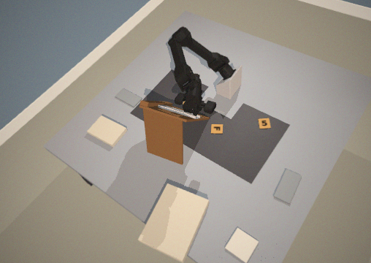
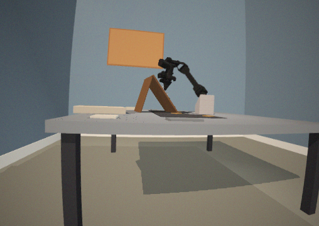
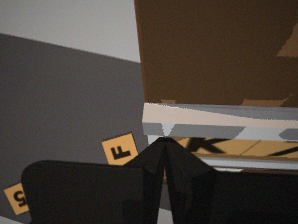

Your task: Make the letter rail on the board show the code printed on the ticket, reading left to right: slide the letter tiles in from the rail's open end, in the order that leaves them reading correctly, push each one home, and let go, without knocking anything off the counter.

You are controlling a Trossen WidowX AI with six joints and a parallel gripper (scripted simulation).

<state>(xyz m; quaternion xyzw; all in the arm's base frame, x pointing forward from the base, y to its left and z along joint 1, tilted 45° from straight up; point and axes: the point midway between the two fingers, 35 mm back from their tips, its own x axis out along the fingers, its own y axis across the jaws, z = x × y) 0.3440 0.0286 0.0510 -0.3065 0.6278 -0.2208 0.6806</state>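
The k tile is 30 mm to the right of my gripper tip. Also, from my gripper tip: white ticket 50 mm behind, 60 mm to the right, 90 mm below; f tile 70 mm behind, 70 mm to the left, 170 mm below; y tile 10 mm ahead, 140 mm to the right.
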